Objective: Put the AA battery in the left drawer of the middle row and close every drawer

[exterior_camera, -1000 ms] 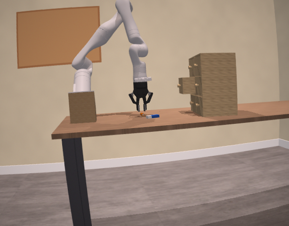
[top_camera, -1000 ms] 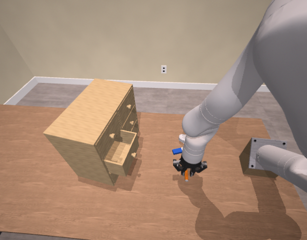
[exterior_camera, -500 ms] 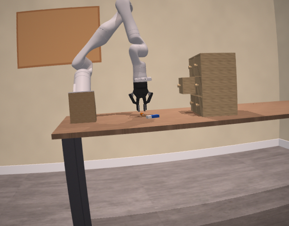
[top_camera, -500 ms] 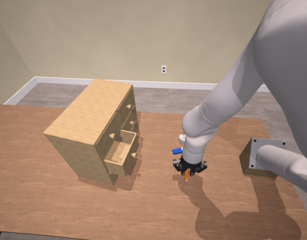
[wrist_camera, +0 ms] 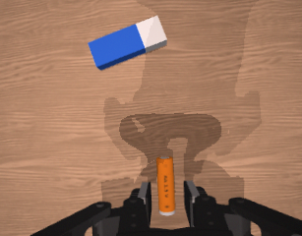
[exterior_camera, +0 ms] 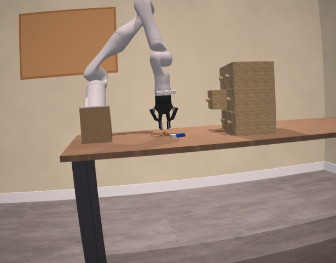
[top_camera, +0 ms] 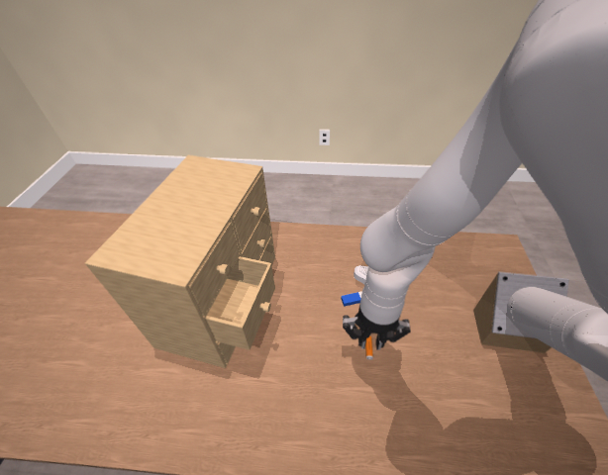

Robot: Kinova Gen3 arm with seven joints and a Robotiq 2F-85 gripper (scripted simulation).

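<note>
My hand is 30 mm above the orange AA battery. From my hand the other things lie so: eraser: 130 mm to the right, 30 mm below, 20 mm ahead.
</note>
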